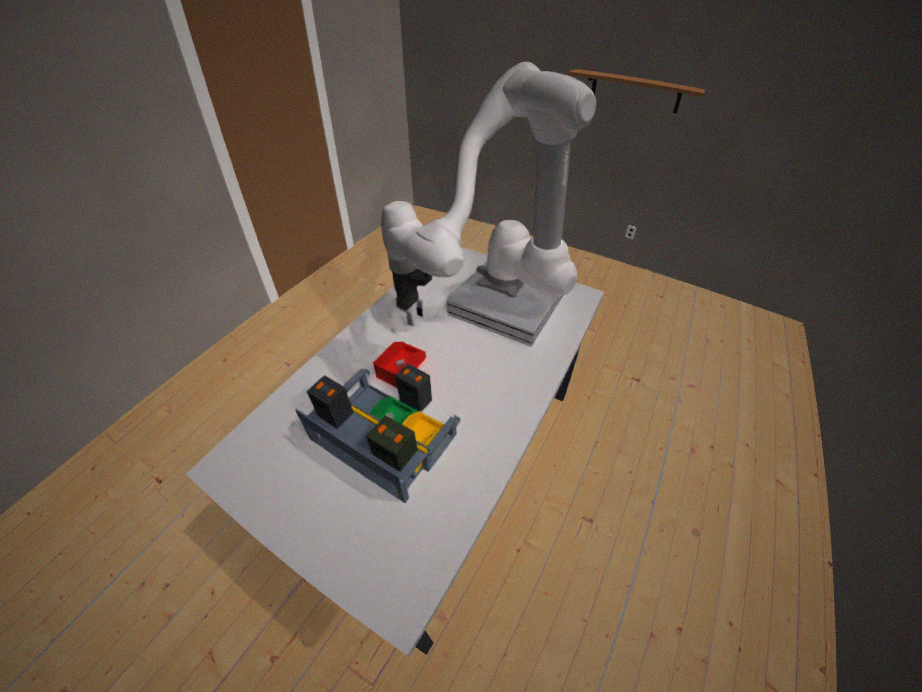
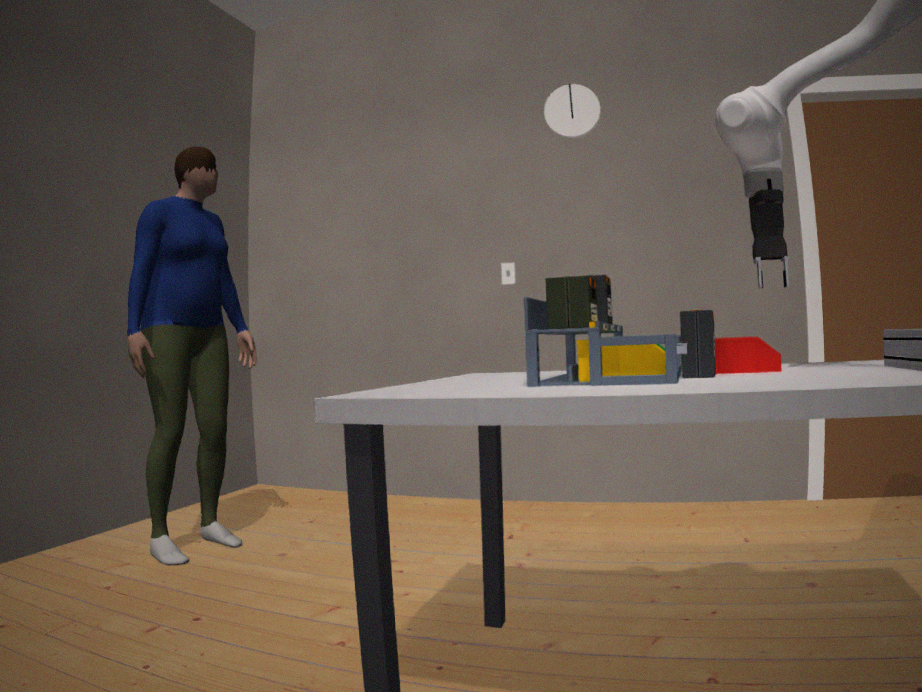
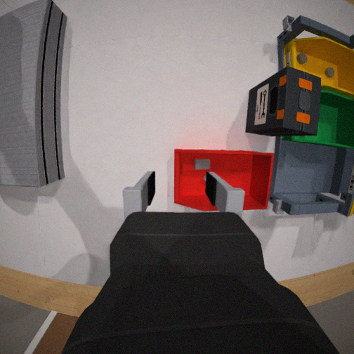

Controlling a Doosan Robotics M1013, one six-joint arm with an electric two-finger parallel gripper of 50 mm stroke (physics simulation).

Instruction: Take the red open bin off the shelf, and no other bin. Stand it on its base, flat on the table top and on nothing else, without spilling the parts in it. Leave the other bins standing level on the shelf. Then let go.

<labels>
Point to a red open bin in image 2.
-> At 741, 354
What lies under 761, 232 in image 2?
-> My gripper.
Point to a yellow bin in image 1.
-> At 423, 426
</labels>
